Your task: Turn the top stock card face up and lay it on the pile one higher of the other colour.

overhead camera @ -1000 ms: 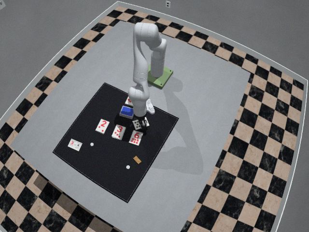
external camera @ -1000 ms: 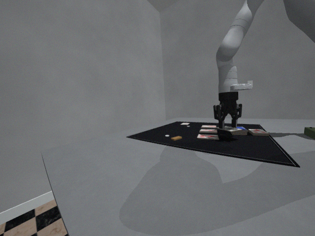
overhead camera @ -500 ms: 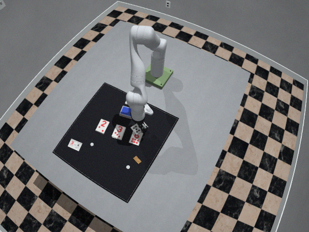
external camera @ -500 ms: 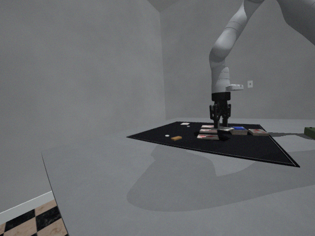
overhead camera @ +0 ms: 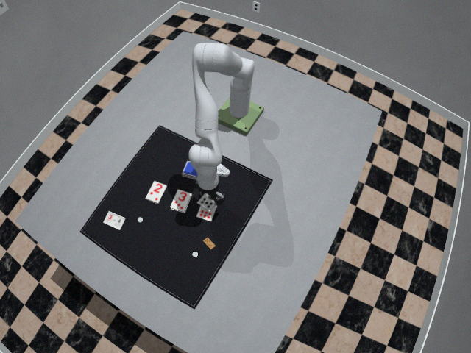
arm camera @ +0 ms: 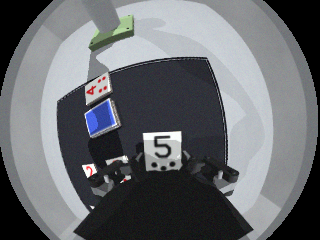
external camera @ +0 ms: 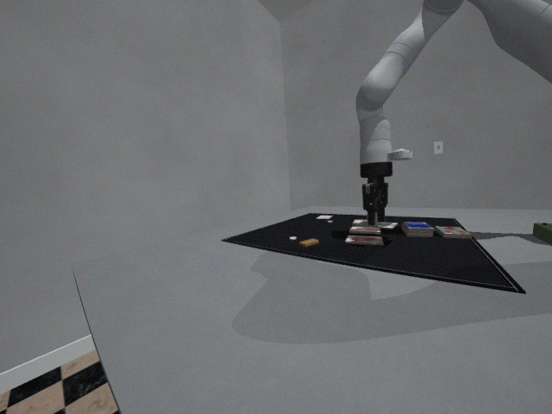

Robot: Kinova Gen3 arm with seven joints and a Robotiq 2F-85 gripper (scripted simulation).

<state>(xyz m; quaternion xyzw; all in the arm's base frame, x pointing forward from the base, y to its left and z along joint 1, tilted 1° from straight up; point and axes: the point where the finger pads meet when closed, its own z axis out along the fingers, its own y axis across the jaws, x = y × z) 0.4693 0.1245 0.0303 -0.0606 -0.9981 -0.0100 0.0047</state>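
Now: the small wooden block 150 mm ahead of my hand, 80 mm to the left of it and 60 mm below it. Also, from my hand: black mat 90 mm ahead, 130 mm to the right, 70 mm below.
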